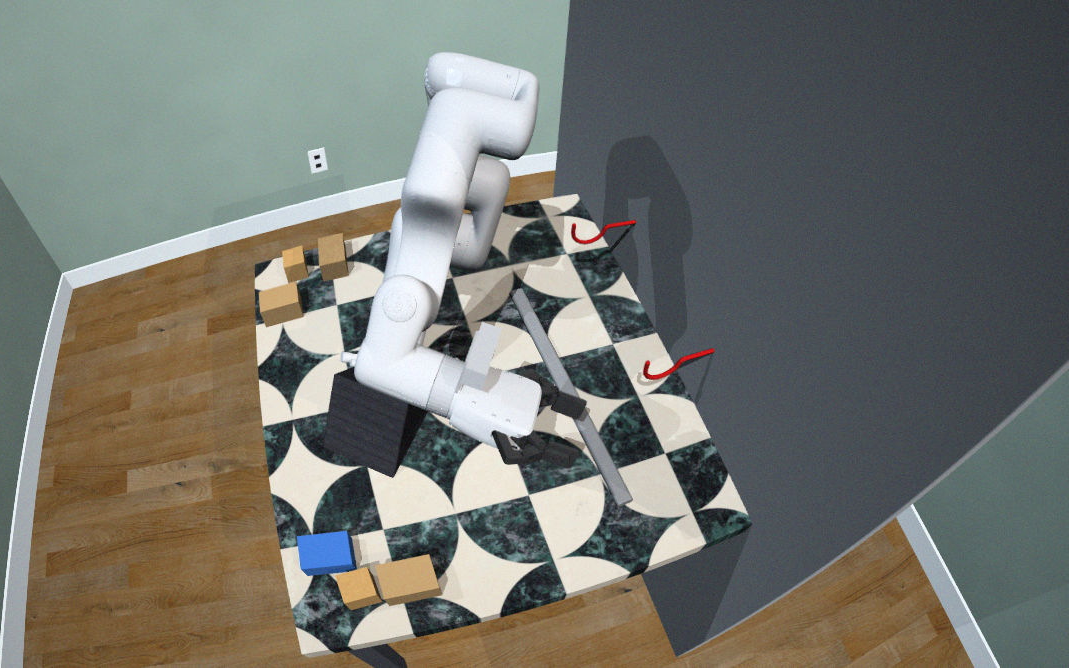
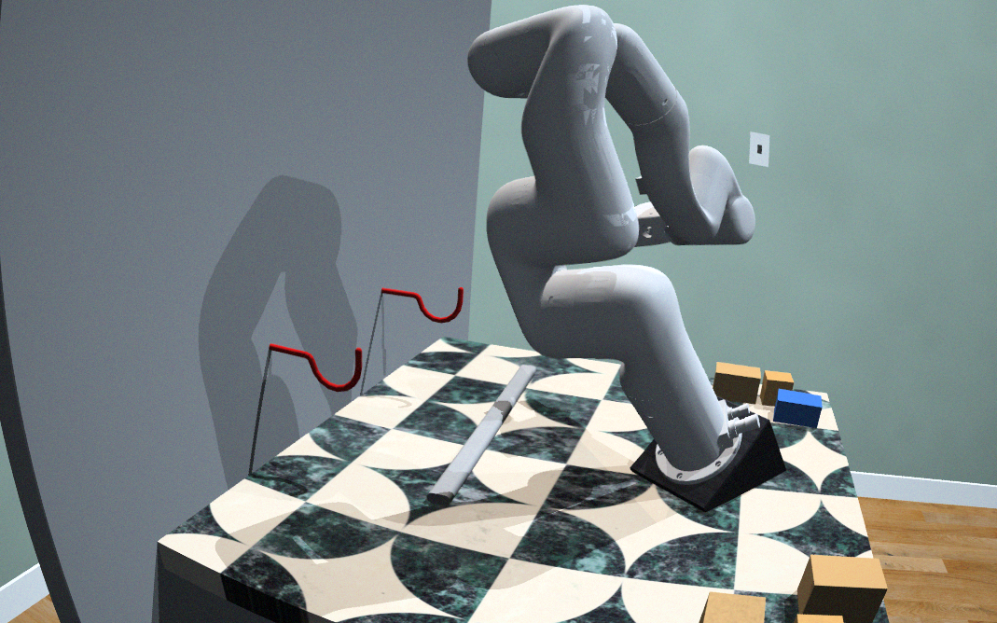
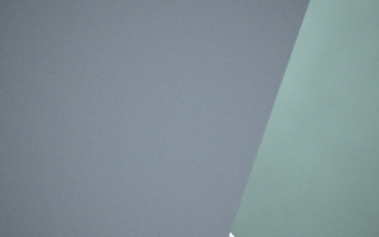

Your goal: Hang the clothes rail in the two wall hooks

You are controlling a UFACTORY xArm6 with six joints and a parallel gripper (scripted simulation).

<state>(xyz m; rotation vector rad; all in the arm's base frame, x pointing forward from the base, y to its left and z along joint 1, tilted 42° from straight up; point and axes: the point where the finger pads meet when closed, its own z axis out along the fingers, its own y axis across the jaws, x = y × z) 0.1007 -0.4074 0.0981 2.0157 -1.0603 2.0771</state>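
My hand is 270 mm above the grey clothes rail, 230 mm to the right of it and 90 mm short of it. The rest, counted from my hand: blue block: 390 mm behind, 260 mm below, 10 mm to the right; dark wall panel: 330 mm ahead, 320 mm to the left, 140 mm above.
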